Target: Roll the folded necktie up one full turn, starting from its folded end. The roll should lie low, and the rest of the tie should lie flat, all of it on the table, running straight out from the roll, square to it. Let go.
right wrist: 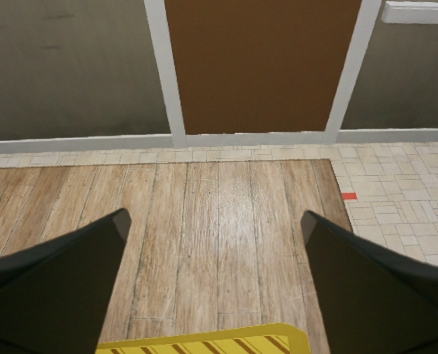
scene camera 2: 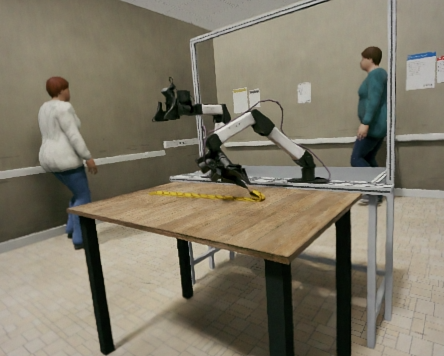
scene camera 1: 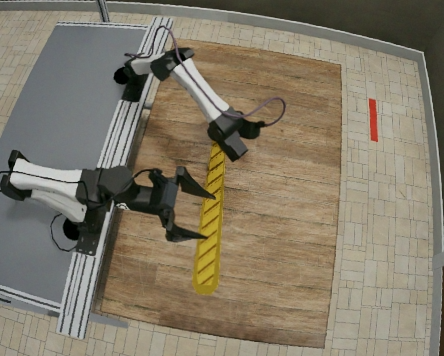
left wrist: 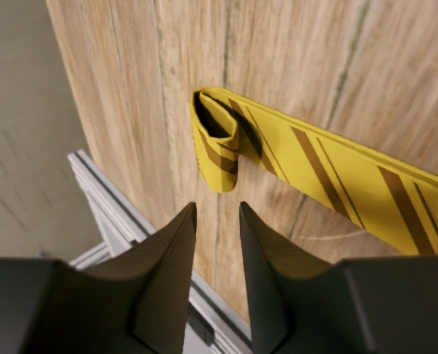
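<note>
The yellow necktie with brown stripes lies long on the table. At its near end in the left wrist view, a rolled loop curls over onto the tie; its side opening shows as a hollow oval. The roll is hidden under the left arm in scene camera 1. My left gripper is open with a modest gap, close to the roll; the roll shows beyond the fingertips, not between them. My right gripper is wide open and empty, high above the tie's middle.
The wooden table carries the tie. The station's aluminium rail runs along the arm side. Two people stand beyond the table. A red floor strip lies past the table's edge.
</note>
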